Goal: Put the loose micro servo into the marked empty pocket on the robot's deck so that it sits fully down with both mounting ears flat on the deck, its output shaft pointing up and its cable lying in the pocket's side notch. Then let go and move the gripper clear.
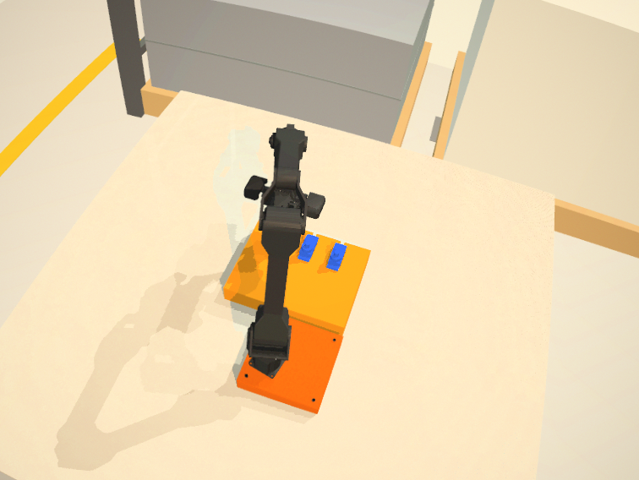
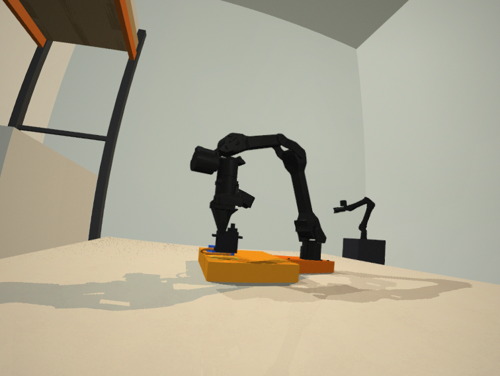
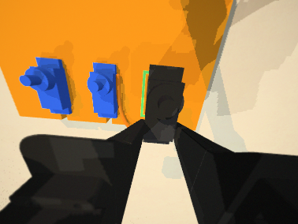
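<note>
The orange deck is 110 mm behind my gripper tip, 100 mm to the right of it and 90 mm below it.
</note>
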